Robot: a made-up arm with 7 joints.
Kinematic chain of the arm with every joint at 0, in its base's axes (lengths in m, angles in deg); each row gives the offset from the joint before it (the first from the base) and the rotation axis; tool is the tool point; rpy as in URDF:
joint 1: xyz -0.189 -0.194 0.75 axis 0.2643 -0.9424 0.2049
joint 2: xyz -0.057 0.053 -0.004 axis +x
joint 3: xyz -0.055 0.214 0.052 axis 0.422 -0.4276 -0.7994
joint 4: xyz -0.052 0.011 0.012 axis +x
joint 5: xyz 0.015 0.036 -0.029 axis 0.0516 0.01 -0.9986
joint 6: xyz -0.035 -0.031 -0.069 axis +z
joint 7: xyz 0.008 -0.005 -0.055 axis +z
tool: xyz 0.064 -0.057 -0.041 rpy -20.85 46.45 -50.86
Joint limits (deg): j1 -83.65..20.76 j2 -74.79..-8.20 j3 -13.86..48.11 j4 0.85..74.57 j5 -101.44..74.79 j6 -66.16..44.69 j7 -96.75..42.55
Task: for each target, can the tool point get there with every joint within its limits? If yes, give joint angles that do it. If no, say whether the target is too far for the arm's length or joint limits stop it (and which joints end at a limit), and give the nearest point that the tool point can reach.
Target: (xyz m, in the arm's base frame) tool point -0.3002 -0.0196 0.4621
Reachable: yes | joints -8.69 -40.65 10.62 41.87 -49.53 -50.31 -22.87
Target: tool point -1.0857 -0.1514 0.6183
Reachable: no: too far | nearest point -0.6786 -0.0709 0.6603 | short by 0.417 m
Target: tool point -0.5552 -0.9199 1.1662
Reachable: no: too far | nearest point -0.4665 -0.1942 0.8604 | short by 0.792 m
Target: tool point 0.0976 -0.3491 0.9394
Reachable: no: joint limits stop it (at a limit: joint 1, joint 2, joint 3, joint 4, joint 5, joint 6) | nearest point -0.0978 -0.1514 0.5812 | short by 0.453 m
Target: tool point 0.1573 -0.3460 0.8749
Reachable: no: joint limits stop it (at a limit: joint 1, joint 2, joint 3, joint 4, joint 5, joint 6) | nearest point -0.0908 -0.1451 0.5803 | short by 0.434 m
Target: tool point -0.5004 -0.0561 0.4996
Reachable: yes | joints -35.67 -52.66 38.68 12.23 47.25 36.06 -82.85
